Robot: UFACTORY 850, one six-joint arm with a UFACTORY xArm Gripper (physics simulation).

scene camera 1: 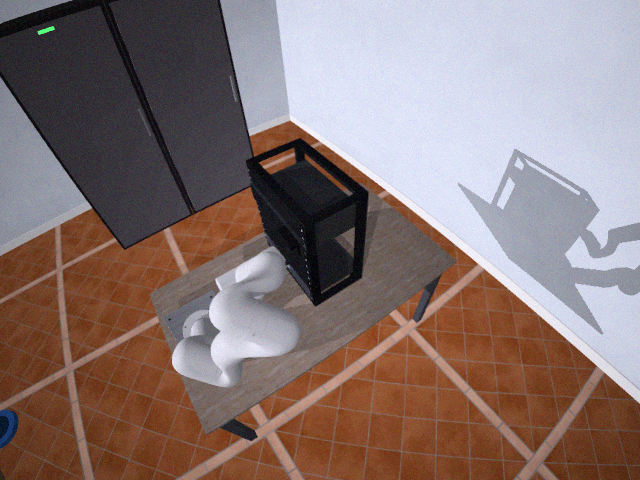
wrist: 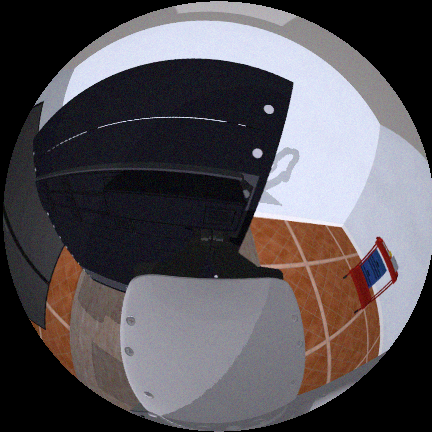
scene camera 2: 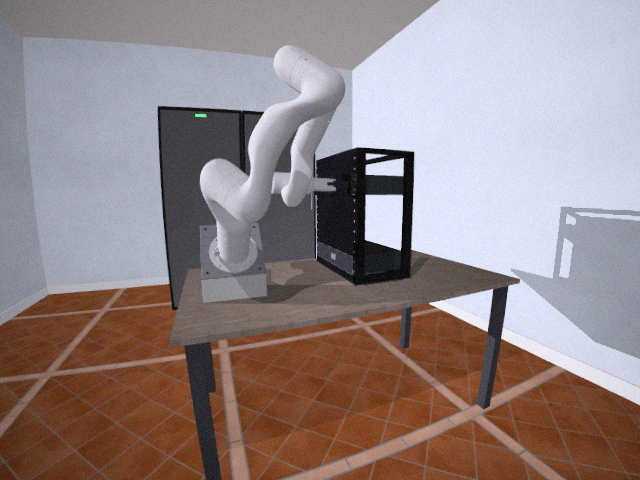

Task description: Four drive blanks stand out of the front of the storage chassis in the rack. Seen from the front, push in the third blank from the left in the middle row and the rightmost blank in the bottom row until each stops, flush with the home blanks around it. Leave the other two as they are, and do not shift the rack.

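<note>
The black rack [scene camera 1: 360,242] [scene camera 2: 407,217] [wrist: 264,131] stands upright on the table, with the dark storage chassis [scene camera 2: 382,184] [wrist: 90,205] in its upper part. In the wrist view a long dark blank [wrist: 165,202] stands out of the chassis front, above the fingertips, and reaches almost to the right post. My gripper [scene camera 2: 333,184] [wrist: 208,218] is shut and empty, pointing at the lower right part of the chassis front. Whether the tips touch a blank cannot be told. The gripper hides part of the lower rows, and the dark faces make the other blanks' depth unclear. In scene camera 1 the arm hides the gripper.
The wooden table [scene camera 1: 403,253] [scene camera 2: 444,281] carries the rack and the white arm [scene camera 1: 253,330] [scene camera 2: 273,139]. A grey unit [scene camera 2: 341,259] sits low in the rack. A tall dark cabinet [scene camera 1: 77,129] [scene camera 2: 199,180] stands behind. A red-framed stand [wrist: 358,285] is on the floor to the right.
</note>
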